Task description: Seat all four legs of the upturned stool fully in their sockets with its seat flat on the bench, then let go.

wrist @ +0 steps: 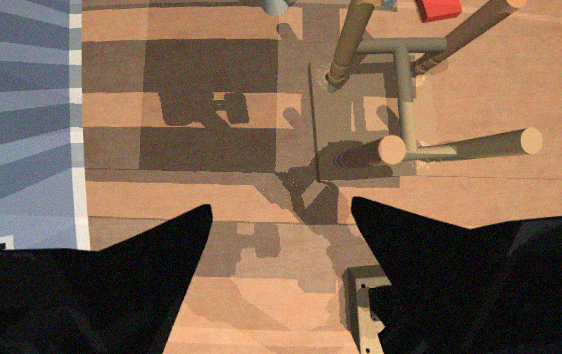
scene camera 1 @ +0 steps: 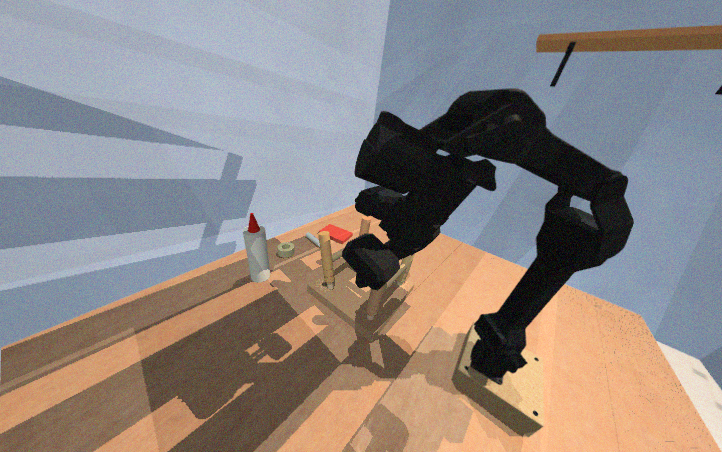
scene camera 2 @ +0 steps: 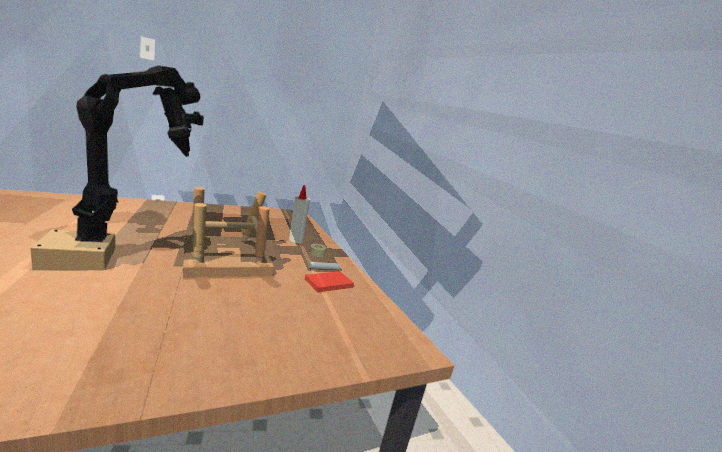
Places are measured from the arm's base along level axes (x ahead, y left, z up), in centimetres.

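Pixels of known places: gripper, fingertip midpoint: [wrist: 282, 207] [scene camera 2: 187, 153]; arm's base at its link origin: [wrist: 386, 302] [scene camera 1: 487, 363] [scene camera 2: 90, 238].
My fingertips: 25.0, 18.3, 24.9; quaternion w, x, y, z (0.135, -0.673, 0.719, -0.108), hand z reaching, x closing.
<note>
For each thing: its top centre in the pictures, then the offset to it from my fingertips, as dx, dy, dz. Level surfaces: height alone.
- bench at its surface level: dz -30.4
- white bottle with a red tip, top centre: [scene camera 1: 251, 213] [scene camera 2: 304, 185] +42.7, -3.0, -6.3
- tape roll at its top centre: [scene camera 2: 318, 246] [scene camera 1: 285, 246] +47.3, -16.8, -27.3
- grey cylinder at its top centre: [scene camera 2: 325, 262] [scene camera 1: 314, 237] +45.0, -30.1, -28.1
- red block at its top centre: [scene camera 2: 329, 278] [scene camera 1: 335, 232] +42.5, -41.2, -28.7
The upturned stool's wooden seat [scene camera 1: 341, 307] [scene camera 2: 229, 270] [wrist: 340, 112] lies flat on the bench [scene camera 1: 580, 367] [scene camera 2: 255, 341] [wrist: 500, 200]. Four legs rise from it, joined by crossbars. The leg near the bottle [scene camera 1: 326, 261] [scene camera 2: 258, 205] [wrist: 351, 42] leans, and its grey lower tip shows at its socket in the wrist view. The leg nearest the fingers [wrist: 370, 152] has its foot in shadow. The other two legs [wrist: 470, 35] [wrist: 500, 142] stand at the seat's far side; their seating depth is unclear. My gripper [scene camera 2: 186, 153] [wrist: 282, 207] is open and empty, high above the bench beside the stool.
A white bottle with a red tip [scene camera 1: 257, 255] [scene camera 2: 299, 221], a tape roll [scene camera 1: 285, 248] [scene camera 2: 318, 249], a grey cylinder [scene camera 1: 312, 239] [scene camera 2: 324, 265] and a red block [scene camera 1: 336, 233] [scene camera 2: 329, 280] [wrist: 440, 9] stand or lie beyond the stool. The arm's base block [scene camera 1: 511, 397] [scene camera 2: 69, 258] is opposite.
</note>
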